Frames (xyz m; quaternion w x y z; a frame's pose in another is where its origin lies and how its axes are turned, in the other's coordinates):
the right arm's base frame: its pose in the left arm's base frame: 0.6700 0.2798 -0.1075 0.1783 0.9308 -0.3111 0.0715
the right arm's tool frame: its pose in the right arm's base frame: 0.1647 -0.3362 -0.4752 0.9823 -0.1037 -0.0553 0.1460
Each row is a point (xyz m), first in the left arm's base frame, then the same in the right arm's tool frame.
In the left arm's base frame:
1: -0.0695 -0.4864 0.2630
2: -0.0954 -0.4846 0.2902
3: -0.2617 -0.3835 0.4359
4: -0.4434 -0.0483 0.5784
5: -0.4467 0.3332 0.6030
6: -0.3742 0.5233 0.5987
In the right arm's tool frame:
1: 0.2396 1.3424 0.6997
2: 0.2299 1.3730 0.6803
3: 0.0907 1.5169 0.5423
4: -0.2402 1.5640 0.3100
5: -0.5328 1.4011 0.1256
6: -0.6397 1.2547 0.0332

